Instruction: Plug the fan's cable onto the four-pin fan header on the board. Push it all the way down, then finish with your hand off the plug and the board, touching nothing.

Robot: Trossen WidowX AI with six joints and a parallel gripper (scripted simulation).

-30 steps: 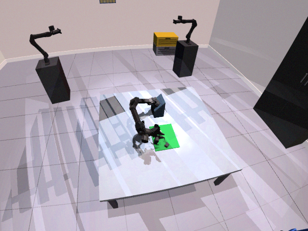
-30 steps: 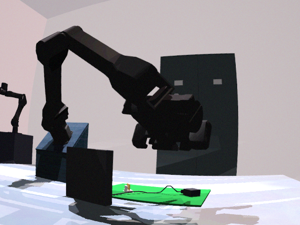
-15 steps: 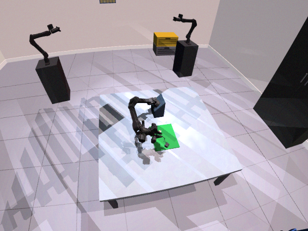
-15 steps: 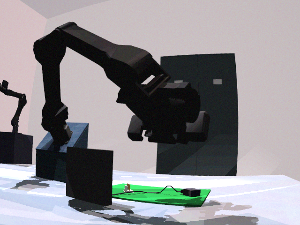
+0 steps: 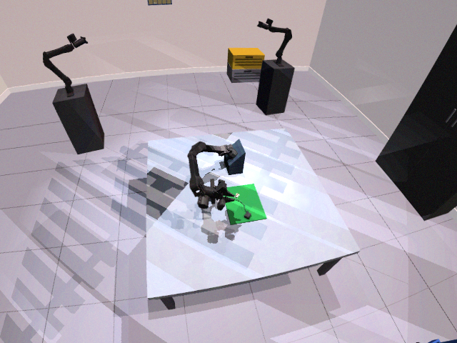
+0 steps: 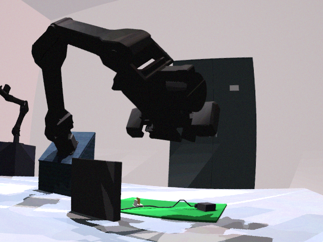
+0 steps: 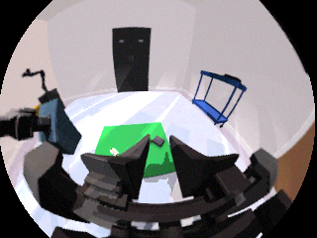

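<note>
Right now my gripper tip is 16 cm above the black plug, 9 cm to the right of it and 5 cm short of it. Round my gripper tip: black fan block 18 cm behind, 11 cm below, 7 cm to the right; green board 19 cm below, 10 cm to the left, 6 cm behind.
</note>
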